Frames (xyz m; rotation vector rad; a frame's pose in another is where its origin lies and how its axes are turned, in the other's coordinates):
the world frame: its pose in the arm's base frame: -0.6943 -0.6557 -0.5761 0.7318 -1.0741 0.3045
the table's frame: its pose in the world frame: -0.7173 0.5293 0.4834 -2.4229 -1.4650 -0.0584
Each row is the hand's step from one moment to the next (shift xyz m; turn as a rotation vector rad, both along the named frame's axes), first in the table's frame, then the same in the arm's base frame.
Working: the table's frame: its pose in the arm's base frame: -1.6553 -0.5117 -0.8661 -1.5153 -1.6911 -1.6854

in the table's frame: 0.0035 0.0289 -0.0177 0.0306 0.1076 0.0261
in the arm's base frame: 0.0143 -0.0210 0.0227 0.0866 0.0087 0.0750
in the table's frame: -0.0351 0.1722 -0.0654 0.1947 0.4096 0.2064
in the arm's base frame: 0.1244 -0.1154 0.0798 0.3459 0.1598 0.3211
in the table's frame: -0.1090 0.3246 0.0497 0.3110 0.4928 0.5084
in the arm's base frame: 0.3271 -0.0876 0.0712 0.5002 0.4500 0.3812
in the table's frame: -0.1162 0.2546 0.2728 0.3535 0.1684 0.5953
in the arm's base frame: 0.3711 0.1191 -0.0293 0.2592 0.6258 0.2212
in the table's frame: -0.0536 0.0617 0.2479 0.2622 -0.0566 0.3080
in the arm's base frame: 0.1796 0.1741 -0.0746 -0.0132 0.3952 0.1023
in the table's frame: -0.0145 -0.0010 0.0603 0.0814 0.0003 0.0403
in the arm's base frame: 0.0313 0.0458 -0.0278 -0.0139 0.0705 0.0555
